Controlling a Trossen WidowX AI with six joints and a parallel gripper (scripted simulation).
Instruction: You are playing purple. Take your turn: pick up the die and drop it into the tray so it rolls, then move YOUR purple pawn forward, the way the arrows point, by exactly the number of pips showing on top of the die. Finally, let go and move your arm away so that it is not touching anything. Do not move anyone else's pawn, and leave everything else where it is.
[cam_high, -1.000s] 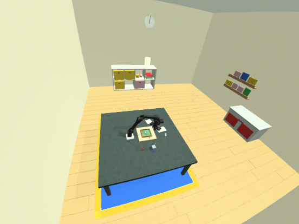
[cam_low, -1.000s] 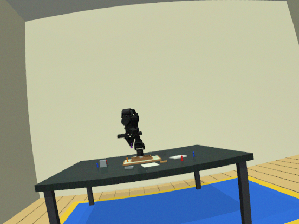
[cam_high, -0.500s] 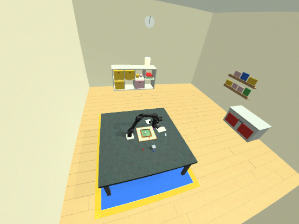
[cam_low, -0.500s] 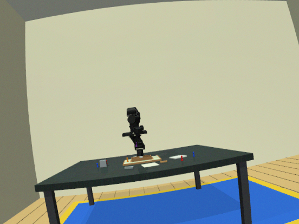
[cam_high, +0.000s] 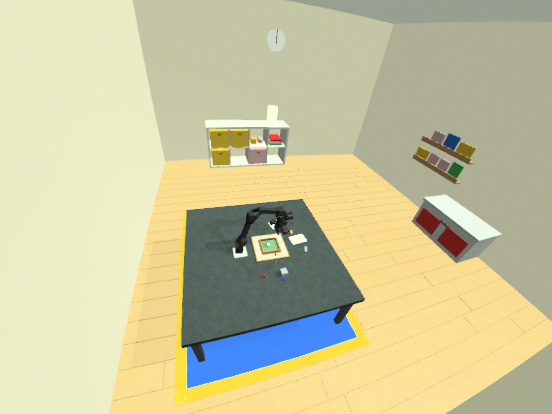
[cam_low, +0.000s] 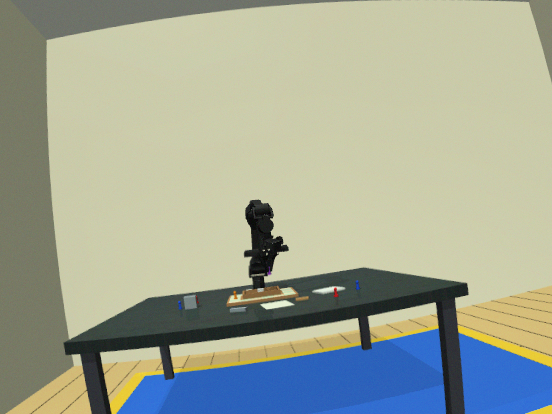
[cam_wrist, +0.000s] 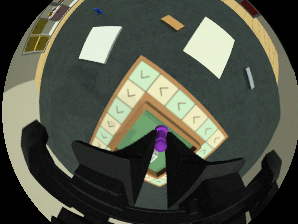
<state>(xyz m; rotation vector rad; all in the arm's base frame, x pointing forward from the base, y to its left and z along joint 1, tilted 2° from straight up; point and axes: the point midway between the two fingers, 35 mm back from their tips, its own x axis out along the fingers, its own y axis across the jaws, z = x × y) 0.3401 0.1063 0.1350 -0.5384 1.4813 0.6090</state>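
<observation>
The white die is 80 mm below my gripper tip, 80 mm behind it and 60 mm to the right of it. From my gripper tip the other things lie so: orange pawn: 160 mm to the right, 80 mm below, 30 mm behind; green-floored tray: 100 mm below, 70 mm behind, 60 mm to the right; purple pawn: right at my gripper tip.
</observation>
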